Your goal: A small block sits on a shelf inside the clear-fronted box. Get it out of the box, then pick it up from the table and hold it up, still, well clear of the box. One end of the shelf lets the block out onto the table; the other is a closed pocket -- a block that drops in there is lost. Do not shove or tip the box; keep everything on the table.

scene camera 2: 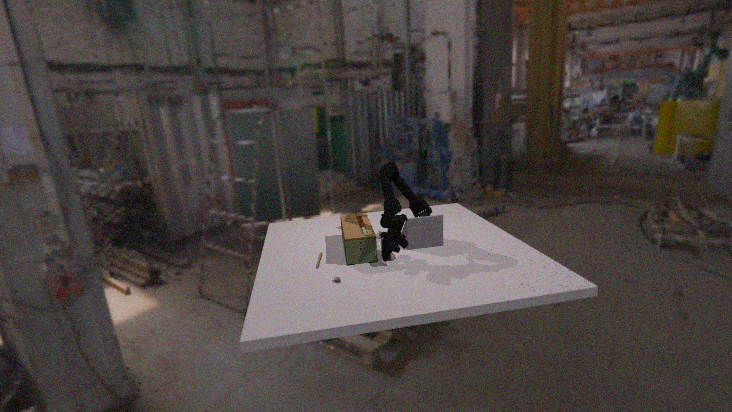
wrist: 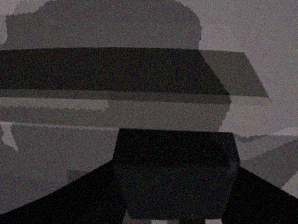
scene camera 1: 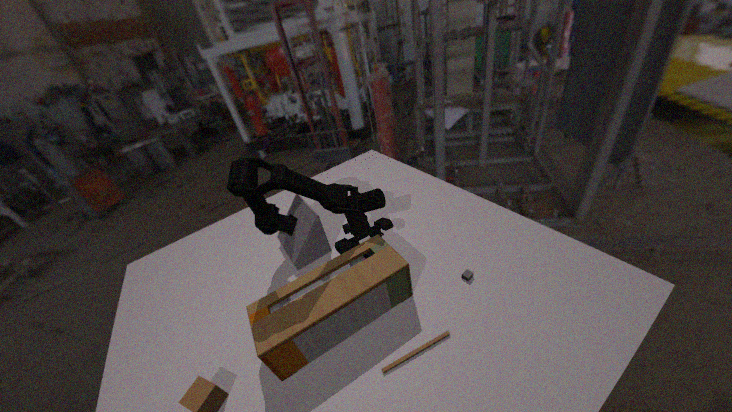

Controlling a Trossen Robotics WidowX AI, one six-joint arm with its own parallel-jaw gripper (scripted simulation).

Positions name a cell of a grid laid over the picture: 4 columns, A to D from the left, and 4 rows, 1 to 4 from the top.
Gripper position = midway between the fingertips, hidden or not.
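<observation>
You'd find the gripper (scene camera 1: C3) here, and the wrist view (wrist: C4) shows that gripper as well. There's also a dark block (wrist: C4).
</observation>
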